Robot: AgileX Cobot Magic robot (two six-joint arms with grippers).
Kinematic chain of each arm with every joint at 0, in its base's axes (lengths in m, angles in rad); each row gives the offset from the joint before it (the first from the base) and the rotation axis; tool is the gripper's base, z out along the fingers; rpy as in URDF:
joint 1: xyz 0 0 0.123 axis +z
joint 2: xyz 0 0 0 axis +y
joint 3: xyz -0.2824 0 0.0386 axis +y
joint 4: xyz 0.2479 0 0.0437 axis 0.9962 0 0.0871
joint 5: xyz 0 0 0 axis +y
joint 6: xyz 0.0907 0 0.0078 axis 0.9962 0 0.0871
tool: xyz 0 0 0 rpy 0 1.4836 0
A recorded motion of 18 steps. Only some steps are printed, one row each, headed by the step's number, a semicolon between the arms.
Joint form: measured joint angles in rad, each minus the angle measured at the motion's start. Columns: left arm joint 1, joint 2, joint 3, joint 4, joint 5, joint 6; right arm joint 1, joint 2, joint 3, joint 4, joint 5, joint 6.
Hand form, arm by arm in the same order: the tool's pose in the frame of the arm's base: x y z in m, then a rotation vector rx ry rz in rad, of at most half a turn. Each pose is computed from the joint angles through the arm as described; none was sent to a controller.
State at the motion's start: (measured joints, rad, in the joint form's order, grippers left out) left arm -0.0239 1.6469 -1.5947 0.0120 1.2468 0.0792; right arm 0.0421 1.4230 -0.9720 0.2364 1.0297 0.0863
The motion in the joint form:
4: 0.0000 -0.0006 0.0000 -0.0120 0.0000 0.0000; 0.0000 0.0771 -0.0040 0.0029 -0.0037 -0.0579
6: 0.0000 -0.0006 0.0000 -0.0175 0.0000 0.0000; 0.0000 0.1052 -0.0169 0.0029 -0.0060 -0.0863
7: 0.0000 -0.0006 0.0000 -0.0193 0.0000 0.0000; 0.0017 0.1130 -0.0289 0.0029 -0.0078 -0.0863
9: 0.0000 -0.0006 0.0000 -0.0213 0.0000 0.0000; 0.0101 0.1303 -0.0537 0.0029 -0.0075 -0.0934
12: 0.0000 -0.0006 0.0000 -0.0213 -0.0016 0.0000; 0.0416 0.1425 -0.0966 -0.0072 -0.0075 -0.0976
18: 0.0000 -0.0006 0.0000 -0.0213 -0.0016 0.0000; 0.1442 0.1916 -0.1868 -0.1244 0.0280 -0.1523
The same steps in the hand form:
4: 0.3414 -0.0082 0.3473 0.1434 2.7784 0.0140; 0.2647 0.0296 0.2327 0.1507 3.0207 0.3262
6: 0.3414 -0.0086 0.3473 0.1422 2.7783 0.0063; 0.2702 0.0298 0.2283 0.1109 3.0325 0.3230
7: 0.3414 -0.0088 0.3473 0.1419 2.7783 0.0038; 0.2732 0.0304 0.2292 0.1077 3.0269 0.3230
9: 0.3414 -0.0090 0.3473 0.1415 2.7783 0.0010; 0.2791 0.0330 0.2305 0.0829 3.0206 0.3233
12: 0.3415 -0.0090 0.3473 0.1414 2.7767 0.0010; 0.2867 0.0418 0.2375 0.0169 2.9947 0.3135
18: 0.3415 -0.0090 0.3473 0.1414 2.7767 0.0010; 0.2990 0.0654 0.2439 -0.3059 2.9835 0.1652

